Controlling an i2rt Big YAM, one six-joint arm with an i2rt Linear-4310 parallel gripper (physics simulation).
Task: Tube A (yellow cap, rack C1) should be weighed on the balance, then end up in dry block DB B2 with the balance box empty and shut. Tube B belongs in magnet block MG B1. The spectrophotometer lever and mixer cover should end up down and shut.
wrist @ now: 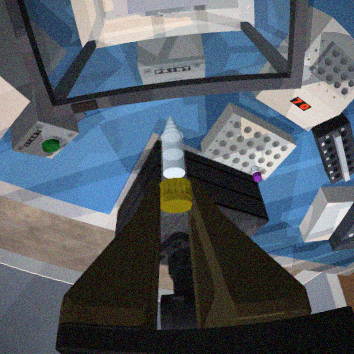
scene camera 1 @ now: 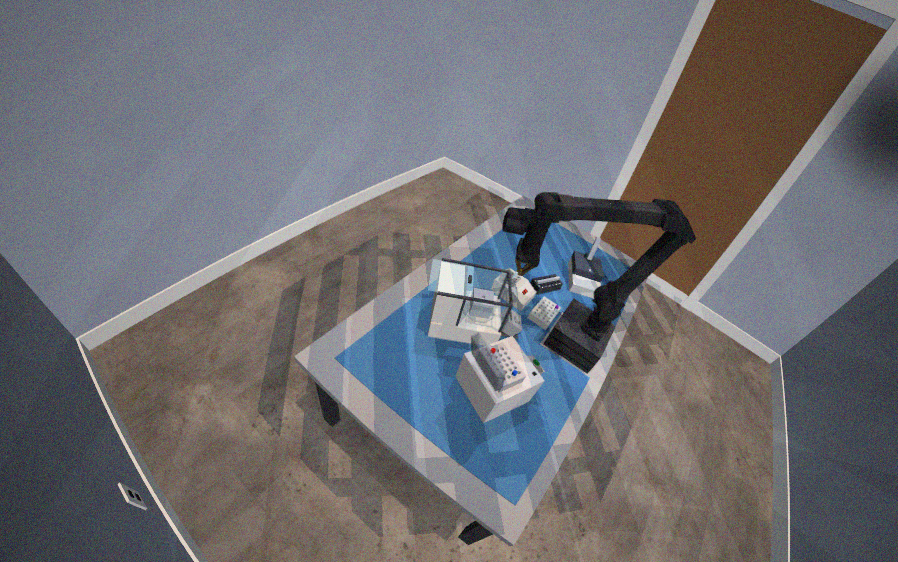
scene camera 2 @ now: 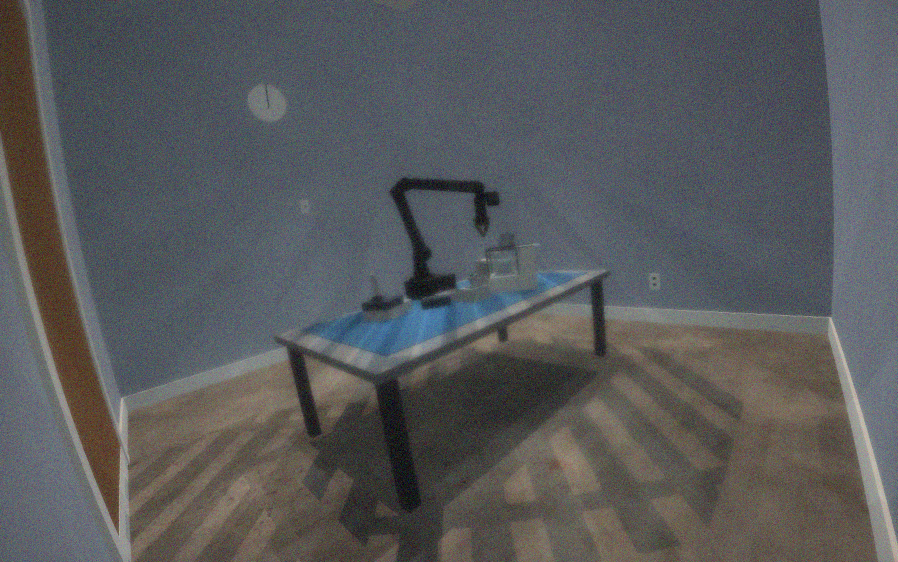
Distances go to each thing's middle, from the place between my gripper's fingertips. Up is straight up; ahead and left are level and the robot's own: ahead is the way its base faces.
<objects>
Now: the glass-box balance (scene camera 1: 454,317) 11 cm ahead of my hand, 8 cm to the left of it and 17 cm below it. From my hand the other things lie so: balance door (scene camera 1: 454,278) (16 cm ahead, 13 cm to the left, 6 cm below); box with green button (wrist: 34,134) (20 cm behind, 10 cm to the left, 24 cm below).
</objects>
